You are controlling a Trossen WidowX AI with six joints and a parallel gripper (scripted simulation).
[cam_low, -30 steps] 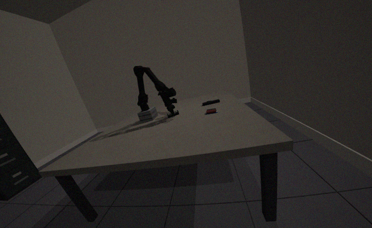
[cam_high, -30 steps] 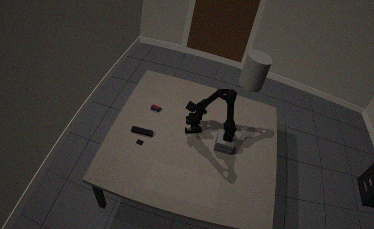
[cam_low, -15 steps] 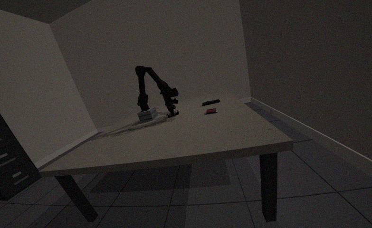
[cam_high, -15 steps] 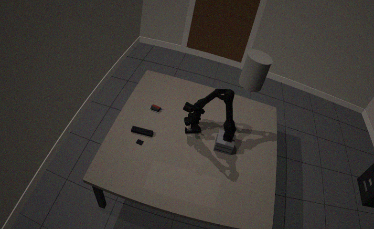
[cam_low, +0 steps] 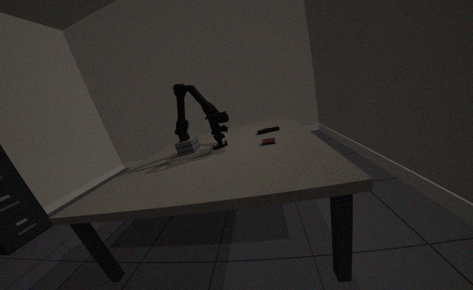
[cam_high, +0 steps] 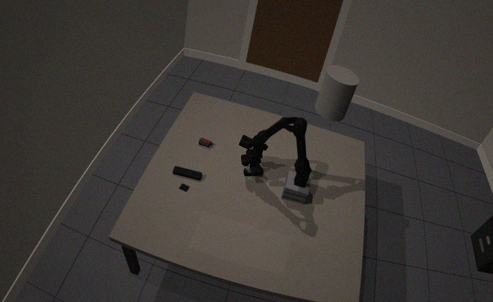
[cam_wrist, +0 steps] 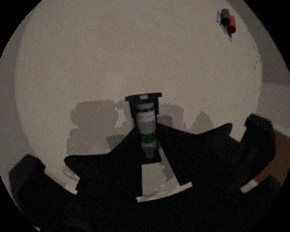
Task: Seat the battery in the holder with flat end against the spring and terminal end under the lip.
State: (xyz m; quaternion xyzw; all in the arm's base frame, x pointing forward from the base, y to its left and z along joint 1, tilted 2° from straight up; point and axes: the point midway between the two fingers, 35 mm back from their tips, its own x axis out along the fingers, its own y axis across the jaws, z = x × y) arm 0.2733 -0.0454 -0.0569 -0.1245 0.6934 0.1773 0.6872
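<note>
My gripper tip is now 10 mm below the battery. The rest, counted from my gripper tip: battery door (320 mm ahead, 240 mm to the left, 10 mm below); then black remote (340 mm ahead, 150 mm to the left, 10 mm above).
</note>
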